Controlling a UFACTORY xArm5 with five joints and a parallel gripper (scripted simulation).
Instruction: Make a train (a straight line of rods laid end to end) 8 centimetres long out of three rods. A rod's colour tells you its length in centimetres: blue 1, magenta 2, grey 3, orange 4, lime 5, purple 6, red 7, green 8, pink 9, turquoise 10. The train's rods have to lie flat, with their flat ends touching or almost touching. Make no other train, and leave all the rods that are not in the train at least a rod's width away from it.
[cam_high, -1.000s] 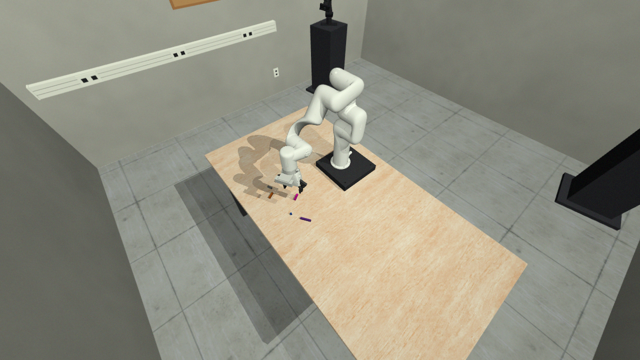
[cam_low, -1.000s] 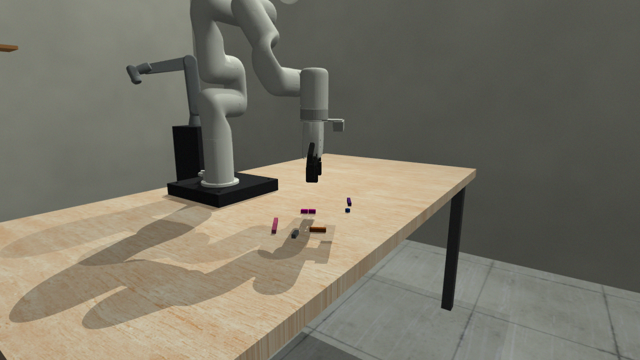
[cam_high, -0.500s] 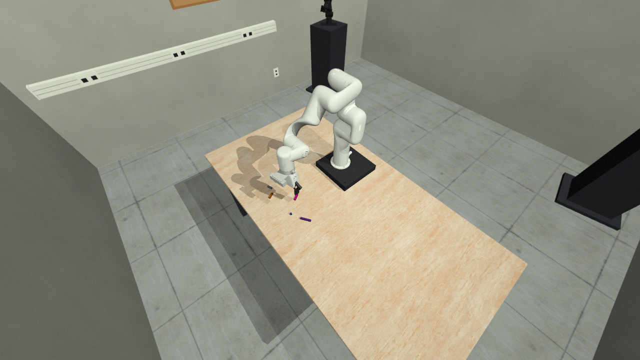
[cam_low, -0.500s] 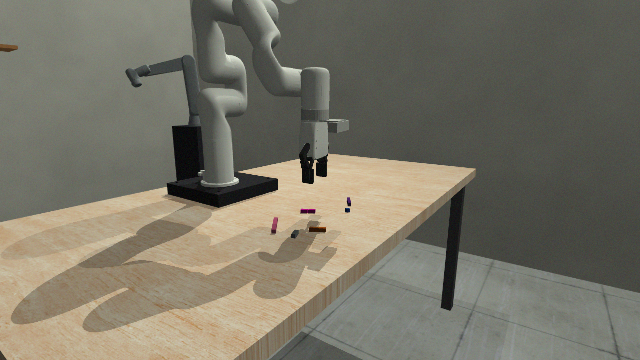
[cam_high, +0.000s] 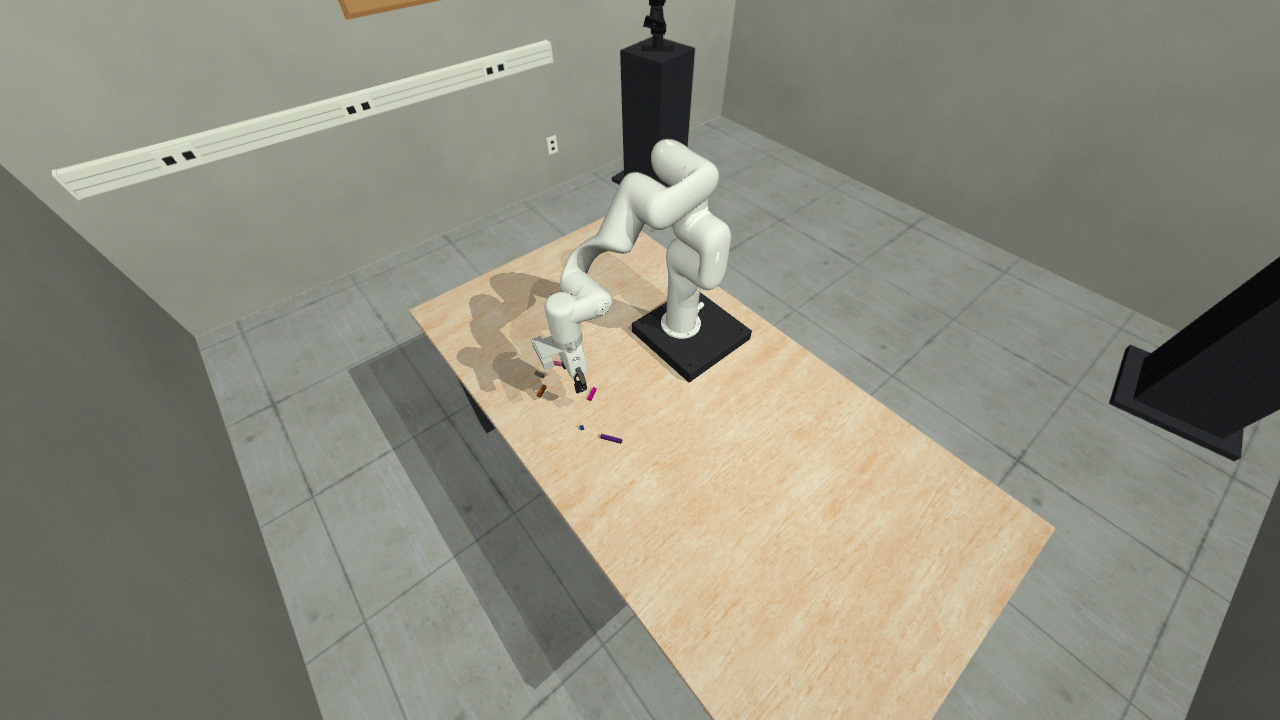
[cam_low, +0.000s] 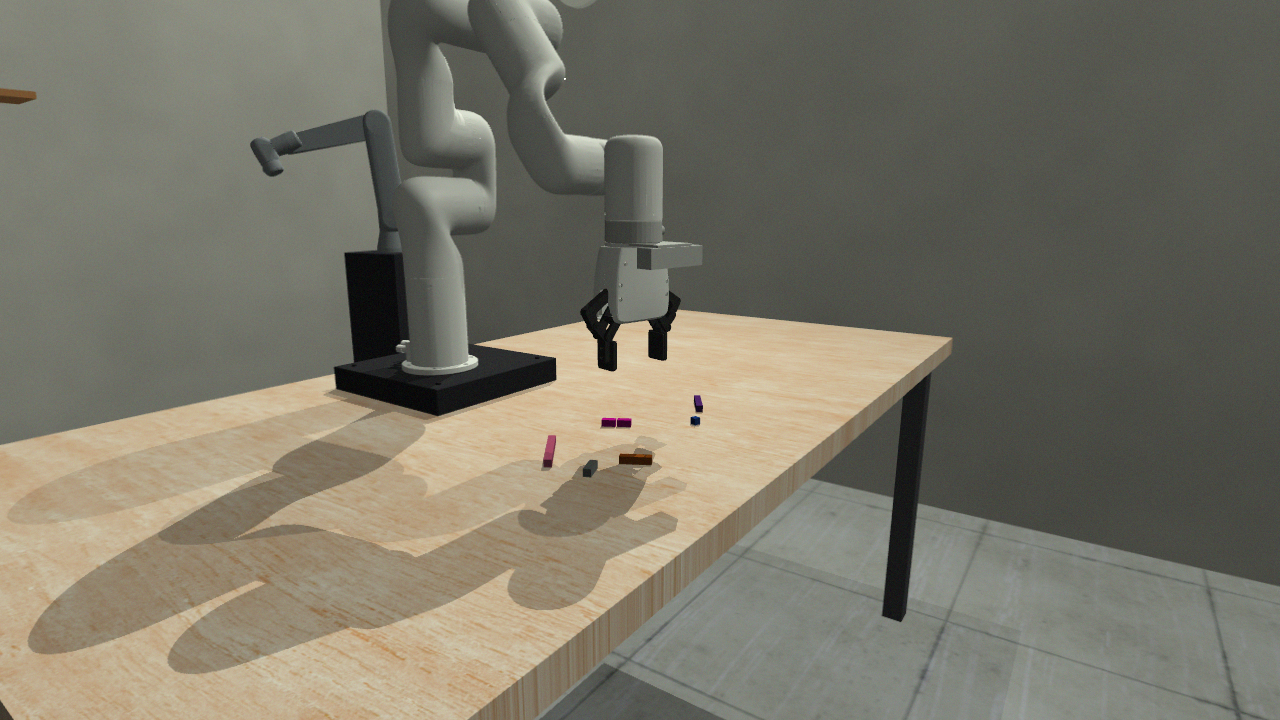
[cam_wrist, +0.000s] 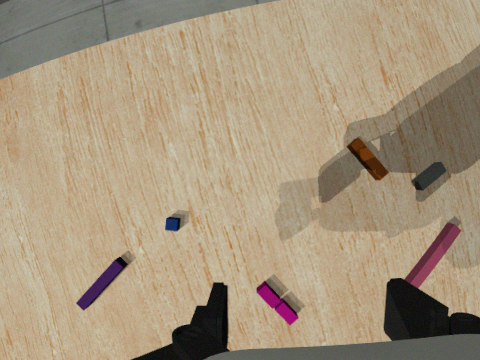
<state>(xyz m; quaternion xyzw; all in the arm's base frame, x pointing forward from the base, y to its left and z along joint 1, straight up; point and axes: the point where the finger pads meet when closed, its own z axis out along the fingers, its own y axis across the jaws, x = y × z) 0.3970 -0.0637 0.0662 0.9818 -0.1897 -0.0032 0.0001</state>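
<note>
My hand is 100 mm to the left of the orange rod, 100 mm above it and 50 mm short of it. From my hand the other things lie so: grey rod (150 mm to the right, 100 mm below, 20 mm ahead); pink rod (120 mm to the right, 100 mm below, 60 mm behind); blue rod (100 mm below, 80 mm to the left, 60 mm ahead).
</note>
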